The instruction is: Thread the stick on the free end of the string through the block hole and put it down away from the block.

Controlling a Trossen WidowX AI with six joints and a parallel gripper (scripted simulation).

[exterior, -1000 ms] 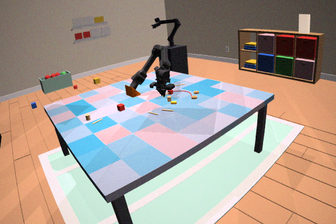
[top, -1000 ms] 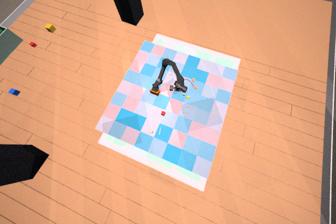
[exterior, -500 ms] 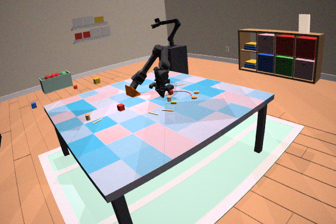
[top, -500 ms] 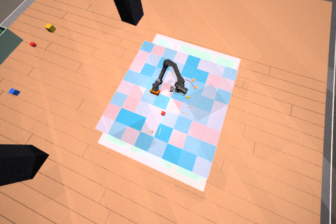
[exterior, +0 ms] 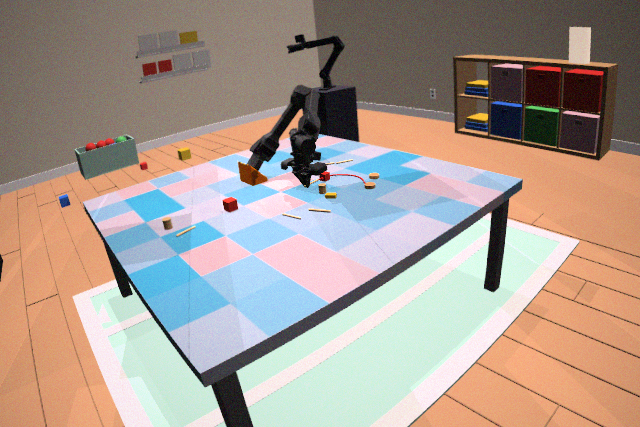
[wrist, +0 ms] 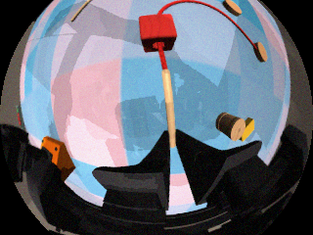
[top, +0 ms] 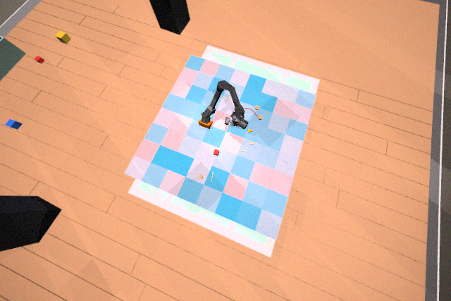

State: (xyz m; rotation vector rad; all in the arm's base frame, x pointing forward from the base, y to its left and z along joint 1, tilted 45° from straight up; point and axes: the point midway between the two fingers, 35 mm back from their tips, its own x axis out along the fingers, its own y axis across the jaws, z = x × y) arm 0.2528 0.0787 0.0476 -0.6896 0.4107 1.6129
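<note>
The yellow piece lies 13 cm ahead of my gripper tip and 1 cm to the left of it.
</note>
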